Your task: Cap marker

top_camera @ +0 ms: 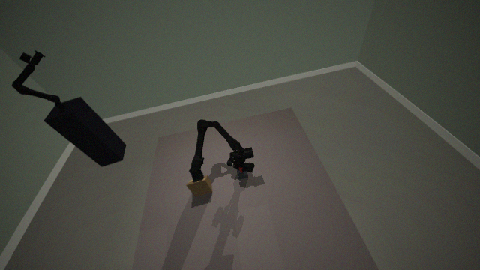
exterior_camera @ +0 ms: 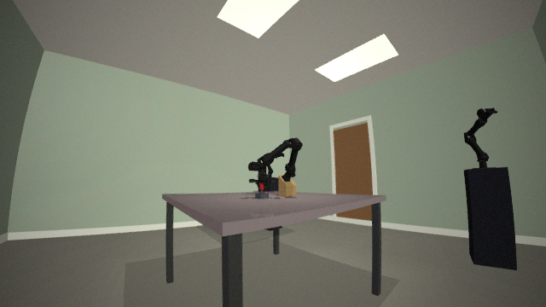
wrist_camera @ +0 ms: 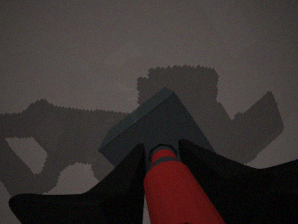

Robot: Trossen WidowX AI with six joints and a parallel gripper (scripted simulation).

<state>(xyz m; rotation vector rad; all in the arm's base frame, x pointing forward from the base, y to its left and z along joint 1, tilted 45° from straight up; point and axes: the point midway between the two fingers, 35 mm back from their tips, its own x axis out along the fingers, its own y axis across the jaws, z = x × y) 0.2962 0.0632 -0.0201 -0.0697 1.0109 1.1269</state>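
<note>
Now: gripper tip 2 cm above the holder block and 1 cm to the left of it. Round my gripper tip: red cap (5 cm above, 1 cm to the right).
</note>
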